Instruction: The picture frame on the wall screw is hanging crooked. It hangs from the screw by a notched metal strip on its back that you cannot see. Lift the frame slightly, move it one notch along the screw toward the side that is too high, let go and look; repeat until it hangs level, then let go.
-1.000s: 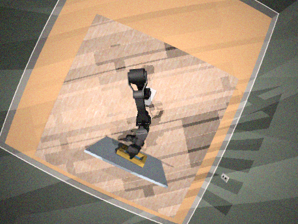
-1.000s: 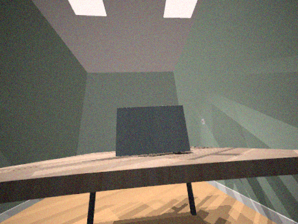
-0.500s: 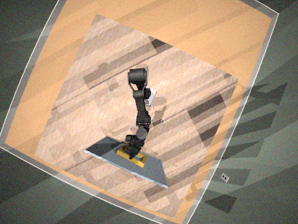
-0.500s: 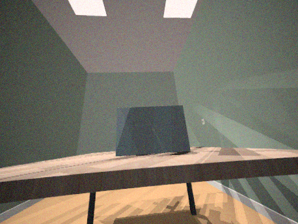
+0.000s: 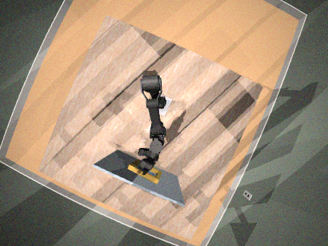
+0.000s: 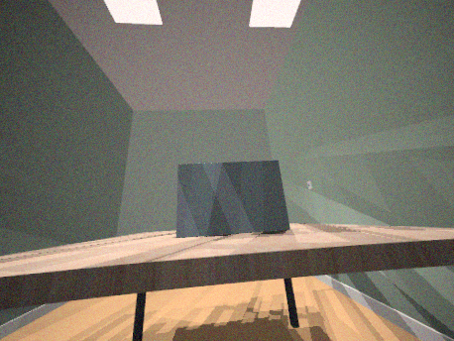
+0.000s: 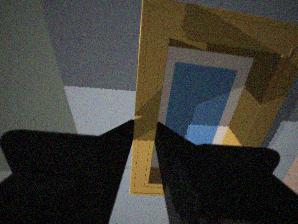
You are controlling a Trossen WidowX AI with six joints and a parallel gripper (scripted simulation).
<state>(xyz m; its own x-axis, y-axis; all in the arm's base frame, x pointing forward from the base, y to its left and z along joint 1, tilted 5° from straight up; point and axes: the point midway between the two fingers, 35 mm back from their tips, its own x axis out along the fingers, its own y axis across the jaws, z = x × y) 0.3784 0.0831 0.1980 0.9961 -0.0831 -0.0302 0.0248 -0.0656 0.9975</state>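
Now: the picture frame 10 mm ahead of my gripper tip and 50 mm below it. Also, from my gripper tip: grey wall panel: 20 mm ahead, 80 mm below.
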